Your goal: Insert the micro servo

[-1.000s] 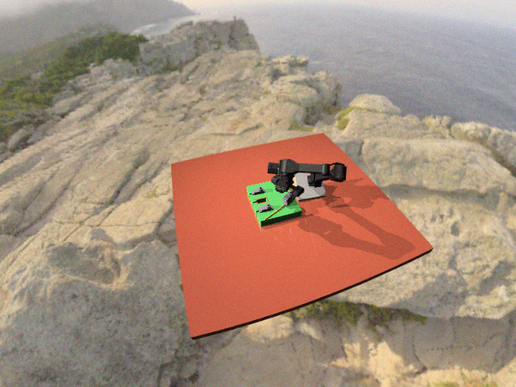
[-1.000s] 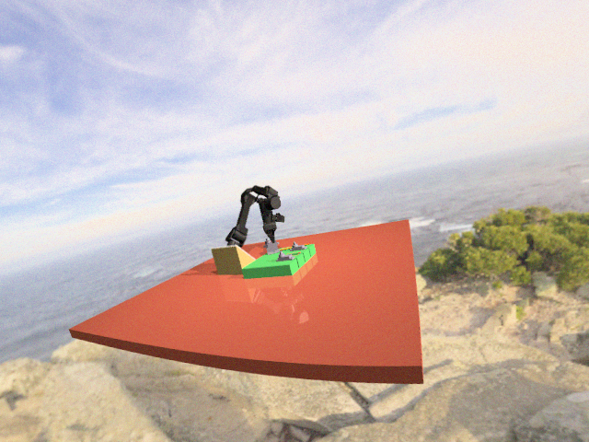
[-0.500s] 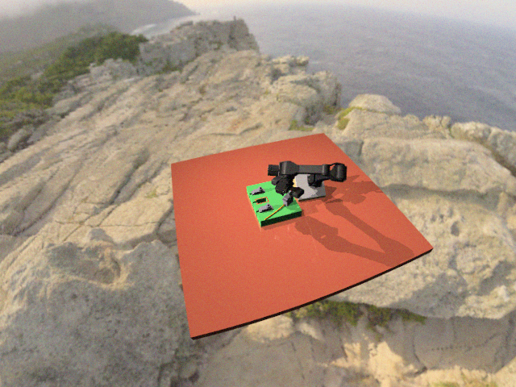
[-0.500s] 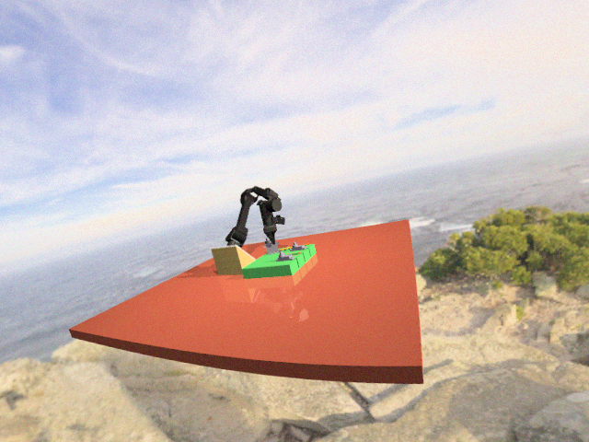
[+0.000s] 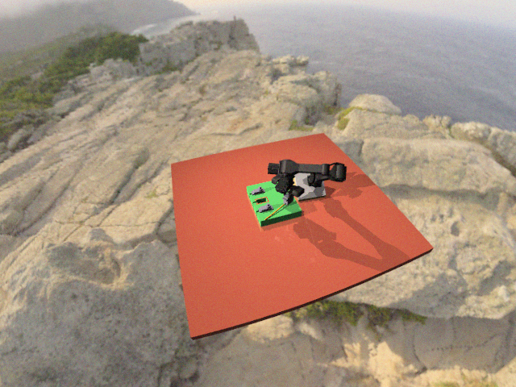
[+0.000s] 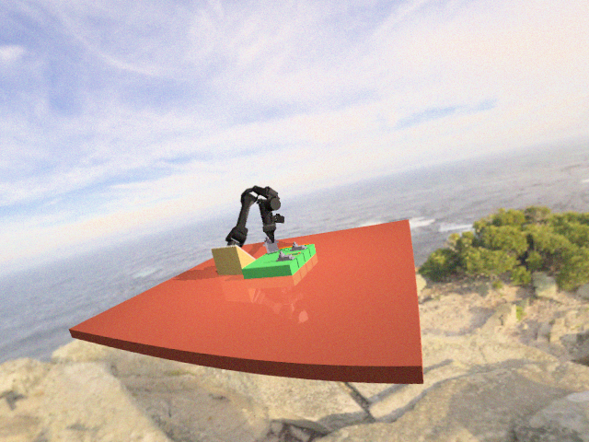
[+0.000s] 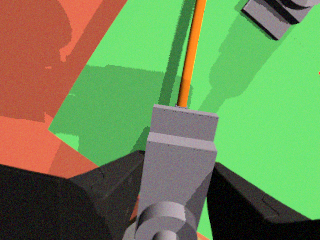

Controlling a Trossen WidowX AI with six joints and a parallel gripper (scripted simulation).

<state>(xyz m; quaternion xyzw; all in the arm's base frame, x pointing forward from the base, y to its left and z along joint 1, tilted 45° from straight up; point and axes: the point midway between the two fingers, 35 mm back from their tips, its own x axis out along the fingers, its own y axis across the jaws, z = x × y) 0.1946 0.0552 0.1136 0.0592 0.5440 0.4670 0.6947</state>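
Right now the green deck is 80 mm below my gripper tip, 70 mm to the right of it and 30 mm ahead of it.
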